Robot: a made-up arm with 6 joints. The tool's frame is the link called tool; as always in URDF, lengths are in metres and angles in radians. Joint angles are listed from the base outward.
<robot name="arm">
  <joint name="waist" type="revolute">
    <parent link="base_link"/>
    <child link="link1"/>
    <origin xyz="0.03 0 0.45" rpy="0 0 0"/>
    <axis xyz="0 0 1"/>
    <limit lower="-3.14" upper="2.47"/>
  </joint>
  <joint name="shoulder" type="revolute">
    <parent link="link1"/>
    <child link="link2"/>
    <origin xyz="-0.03 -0.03 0.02" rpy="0 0 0"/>
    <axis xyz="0 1 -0.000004"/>
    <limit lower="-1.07" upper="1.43"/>
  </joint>
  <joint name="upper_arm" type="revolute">
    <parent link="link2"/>
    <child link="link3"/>
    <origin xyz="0.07 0.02 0.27" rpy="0 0 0"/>
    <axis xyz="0 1 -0.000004"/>
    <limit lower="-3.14" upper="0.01"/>
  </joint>
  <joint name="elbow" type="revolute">
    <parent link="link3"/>
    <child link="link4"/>
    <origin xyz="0.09 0.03 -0.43" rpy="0 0 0"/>
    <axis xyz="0 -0.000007 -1"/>
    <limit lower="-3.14" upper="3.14"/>
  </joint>
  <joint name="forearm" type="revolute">
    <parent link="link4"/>
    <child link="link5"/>
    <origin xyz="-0.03 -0.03 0.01" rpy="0 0 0"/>
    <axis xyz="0 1 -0.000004"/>
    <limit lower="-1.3" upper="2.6"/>
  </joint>
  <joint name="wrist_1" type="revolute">
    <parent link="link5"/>
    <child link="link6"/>
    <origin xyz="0.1 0 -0.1" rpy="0 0 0"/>
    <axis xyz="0 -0.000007 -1"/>
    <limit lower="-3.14" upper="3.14"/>
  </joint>
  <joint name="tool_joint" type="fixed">
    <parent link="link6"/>
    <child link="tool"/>
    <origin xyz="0 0.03 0.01" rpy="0 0 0"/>
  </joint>
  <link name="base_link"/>
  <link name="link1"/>
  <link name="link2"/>
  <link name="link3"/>
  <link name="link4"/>
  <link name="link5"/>
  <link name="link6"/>
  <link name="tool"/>
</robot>
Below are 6 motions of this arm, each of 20 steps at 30 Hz.
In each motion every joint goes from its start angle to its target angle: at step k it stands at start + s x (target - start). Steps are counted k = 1, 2, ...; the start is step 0. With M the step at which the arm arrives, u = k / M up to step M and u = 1 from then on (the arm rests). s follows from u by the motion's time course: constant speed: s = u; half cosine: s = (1 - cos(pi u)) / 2; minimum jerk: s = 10 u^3 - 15 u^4 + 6 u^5.
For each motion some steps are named. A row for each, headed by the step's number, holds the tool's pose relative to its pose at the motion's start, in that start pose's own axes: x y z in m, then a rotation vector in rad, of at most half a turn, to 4 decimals.
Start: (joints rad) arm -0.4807 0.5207 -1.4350 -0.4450 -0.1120 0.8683
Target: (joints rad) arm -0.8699 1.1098 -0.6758 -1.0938 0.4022 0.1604
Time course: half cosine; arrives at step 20
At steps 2, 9, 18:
2: -0.0157 -0.0132 -0.0097 -0.0288 0.0363 0.0264
9: -0.2986 -0.2205 -0.0550 -0.3165 0.7179 0.4155
18: -0.6435 -0.3441 0.1802 -0.0174 1.7482 0.7839

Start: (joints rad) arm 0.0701 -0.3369 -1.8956 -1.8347 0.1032 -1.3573
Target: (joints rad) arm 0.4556 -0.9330 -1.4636 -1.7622 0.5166 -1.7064
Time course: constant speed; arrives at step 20
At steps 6, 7, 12, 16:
6: -0.0616 -0.0052 0.0480 0.0403 0.0607 -0.0005
7: -0.0709 -0.0044 0.0565 0.0480 0.0688 -0.0017
12: -0.1128 0.0066 0.1000 0.0895 0.1001 -0.0110
16: -0.1399 0.0230 0.1352 0.1253 0.1134 -0.0225

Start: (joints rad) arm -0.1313 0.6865 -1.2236 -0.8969 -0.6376 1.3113
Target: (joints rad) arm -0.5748 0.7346 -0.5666 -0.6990 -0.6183 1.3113
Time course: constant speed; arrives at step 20
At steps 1, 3, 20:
1: -0.0059 -0.0185 0.0040 -0.0308 0.0073 -0.0356
3: -0.0193 -0.0539 0.0137 -0.0916 0.0214 -0.1080
20: -0.1969 -0.2451 0.1512 -0.5516 0.1310 -0.7742

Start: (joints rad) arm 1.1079 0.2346 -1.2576 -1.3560 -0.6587 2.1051
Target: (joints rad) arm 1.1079 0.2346 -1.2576 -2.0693 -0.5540 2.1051
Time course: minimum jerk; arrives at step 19
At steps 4, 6, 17, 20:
4: -0.0056 -0.0022 -0.0021 -0.0207 0.0213 0.0375
6: -0.0155 -0.0067 -0.0054 -0.0571 0.0587 0.1049
17: -0.0735 -0.0555 -0.0123 -0.2907 0.2962 0.5804
20: -0.0741 -0.0562 -0.0122 -0.2933 0.2990 0.5864

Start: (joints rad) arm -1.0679 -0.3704 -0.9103 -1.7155 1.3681 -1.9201
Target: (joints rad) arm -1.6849 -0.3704 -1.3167 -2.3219 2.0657 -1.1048
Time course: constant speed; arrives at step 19
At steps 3, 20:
3: -0.0135 0.0478 -0.0460 0.2280 0.0133 -0.1622
20: -0.0344 0.3554 -0.1504 1.4328 0.6443 -0.8210

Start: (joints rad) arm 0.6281 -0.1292 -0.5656 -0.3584 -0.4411 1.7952
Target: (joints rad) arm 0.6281 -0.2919 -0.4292 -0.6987 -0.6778 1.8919
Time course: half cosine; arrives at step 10
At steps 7, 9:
7: -0.0420 0.0076 0.0566 0.1643 0.1781 0.1615
9: -0.0513 0.0069 0.0702 0.1973 0.2257 0.1958

